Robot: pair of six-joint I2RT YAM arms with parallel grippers.
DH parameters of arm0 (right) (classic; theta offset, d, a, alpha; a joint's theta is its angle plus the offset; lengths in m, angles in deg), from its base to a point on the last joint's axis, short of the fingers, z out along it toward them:
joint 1: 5.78 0.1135 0.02 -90
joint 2: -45.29 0 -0.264 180
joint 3: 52.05 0 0.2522 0
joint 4: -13.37 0 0.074 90
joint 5: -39.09 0 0 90
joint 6: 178.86 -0.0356 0 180
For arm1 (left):
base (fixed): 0 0 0 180
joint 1: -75.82 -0.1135 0.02 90
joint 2: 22.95 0 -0.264 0
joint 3: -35.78 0 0.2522 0
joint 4: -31.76 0 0.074 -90
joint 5: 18.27 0 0 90
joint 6: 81.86 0.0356 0 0
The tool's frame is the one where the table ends.
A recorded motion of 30 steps. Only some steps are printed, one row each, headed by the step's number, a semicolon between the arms.
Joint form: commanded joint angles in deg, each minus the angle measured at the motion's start. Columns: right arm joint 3, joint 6, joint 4, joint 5, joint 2, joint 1; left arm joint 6, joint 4, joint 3, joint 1, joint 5, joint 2.
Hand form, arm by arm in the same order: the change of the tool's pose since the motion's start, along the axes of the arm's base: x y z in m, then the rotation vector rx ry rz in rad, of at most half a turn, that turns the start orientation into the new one. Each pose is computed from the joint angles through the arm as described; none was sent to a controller.
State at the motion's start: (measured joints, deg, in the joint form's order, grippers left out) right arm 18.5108 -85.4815 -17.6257 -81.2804 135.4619 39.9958; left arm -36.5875 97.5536 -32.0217 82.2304 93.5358 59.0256
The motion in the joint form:
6: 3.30 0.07 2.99 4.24 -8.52 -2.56; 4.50 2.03 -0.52 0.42 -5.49 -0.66
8: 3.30 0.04 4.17 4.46 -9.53 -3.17; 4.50 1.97 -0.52 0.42 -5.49 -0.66
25: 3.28 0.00 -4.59 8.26 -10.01 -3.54; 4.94 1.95 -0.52 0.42 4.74 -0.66
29: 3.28 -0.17 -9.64 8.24 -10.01 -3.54; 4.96 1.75 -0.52 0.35 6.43 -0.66
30: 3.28 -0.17 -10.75 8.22 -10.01 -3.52; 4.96 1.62 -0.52 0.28 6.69 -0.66
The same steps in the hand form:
6: 0.0070 -0.0165 0.0666 0.1447 -0.2209 -0.0978; -0.0031 0.0018 0.0032 0.1049 -0.0231 -0.0646
8: 0.0083 -0.0201 0.0736 0.1691 -0.2498 -0.1125; -0.0030 0.0018 0.0033 0.1048 -0.0241 -0.0645
25: 0.0033 -0.0303 0.0625 0.0303 -0.1816 -0.1614; -0.0040 -0.0040 0.0056 -0.0704 -0.0139 -0.0987
29: -0.0016 -0.0347 0.0557 -0.0333 -0.1188 -0.1585; -0.0038 -0.0047 0.0061 -0.0997 -0.0154 -0.1024
30: -0.0028 -0.0356 0.0543 -0.0472 -0.1054 -0.1569; -0.0035 -0.0046 0.0062 -0.1043 -0.0174 -0.1020

